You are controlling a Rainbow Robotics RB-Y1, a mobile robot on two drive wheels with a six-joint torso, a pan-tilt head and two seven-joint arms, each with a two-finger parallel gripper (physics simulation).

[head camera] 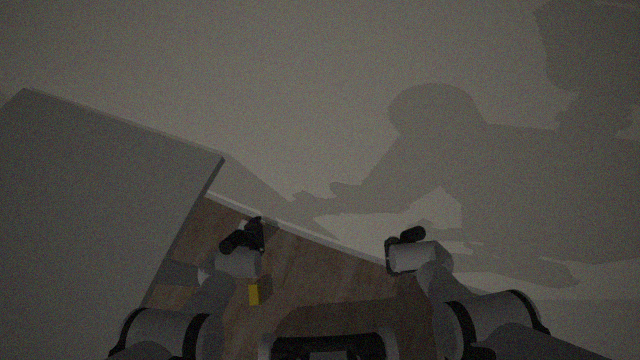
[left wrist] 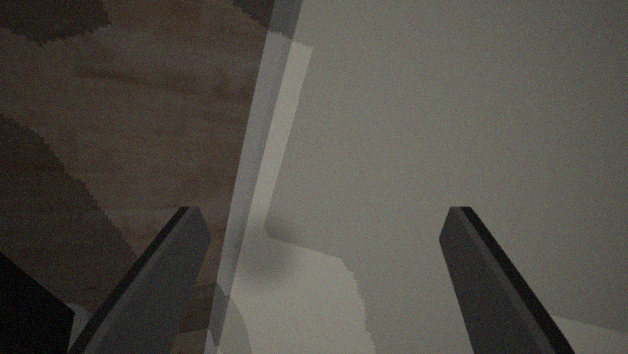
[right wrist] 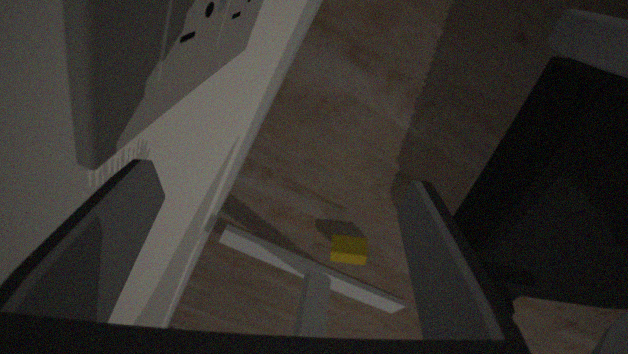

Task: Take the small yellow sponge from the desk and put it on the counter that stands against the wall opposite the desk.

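A small yellow block (head camera: 254, 295) (right wrist: 348, 250) lies on the wooden floor beside the foot of a grey-topped desk; I cannot tell whether it is the sponge. The desk (head camera: 100, 175) fills the left of the head view, and no sponge shows on the visible part of its top. My left gripper (head camera: 245, 235) (left wrist: 320, 223) is open and empty, in the air right of the desk's edge. My right gripper (head camera: 401, 241) (right wrist: 283, 188) is open and empty, farther right in front of the wall. The counter cannot be made out in these views.
A pale wall (head camera: 310, 100) (left wrist: 475, 125) with the robot's shadow stands ahead, with a baseboard (head camera: 320, 240) along the floor (head camera: 320, 280). The desk's metal foot (head camera: 177, 273) (right wrist: 262, 252) rests on the floor. A grey plate with black slots (right wrist: 200, 55) is on the wall.
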